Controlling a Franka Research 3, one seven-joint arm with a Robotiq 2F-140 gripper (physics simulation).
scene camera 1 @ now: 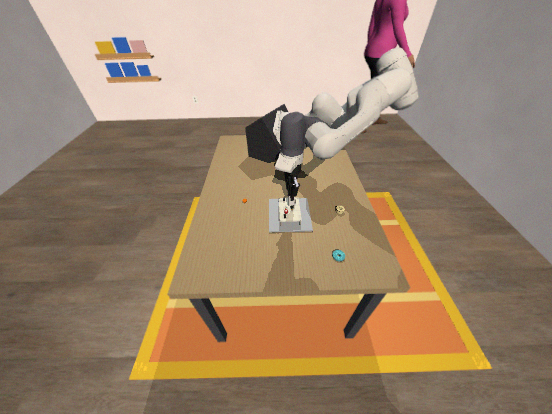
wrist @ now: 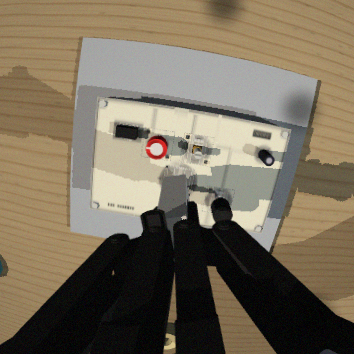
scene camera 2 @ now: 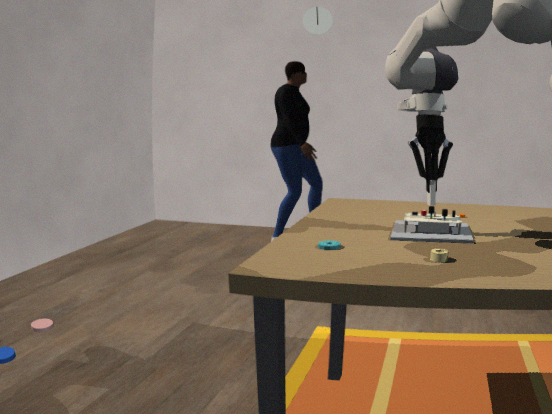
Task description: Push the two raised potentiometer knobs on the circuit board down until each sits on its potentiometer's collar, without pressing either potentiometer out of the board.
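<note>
The cream circuit board [scene camera 1: 296, 217] [wrist: 120, 172] sits on a grey base plate [scene camera 1: 273, 220] [scene camera 2: 397, 236] [wrist: 200, 75]. My gripper [scene camera 1: 291, 200] [scene camera 2: 432, 194] [wrist: 177, 192] is shut and empty, pointing down over the board. In scene camera 2 its pale fingertips are right above a black knob [scene camera 2: 431, 209], with no clear gap visible; contact cannot be told. In the wrist view the fingertips hide that knob, and a clear collar shows just beyond them. A second black knob [scene camera 2: 444, 213] [wrist: 221, 207] stands to the right, partly hidden by a finger in the wrist view. Knob heights above the collars are unclear.
On the board are a red round part [scene camera 1: 286, 211] [scene camera 2: 423, 213] [wrist: 156, 148], a black block [wrist: 127, 131] and a thin black post [scene camera 2: 453, 213] [wrist: 266, 157]. A teal ring [scene camera 1: 334, 256] [scene camera 2: 322, 245], a cream ring-like piece [scene camera 2: 439, 257] and an orange piece [scene camera 1: 244, 201] lie on the table.
</note>
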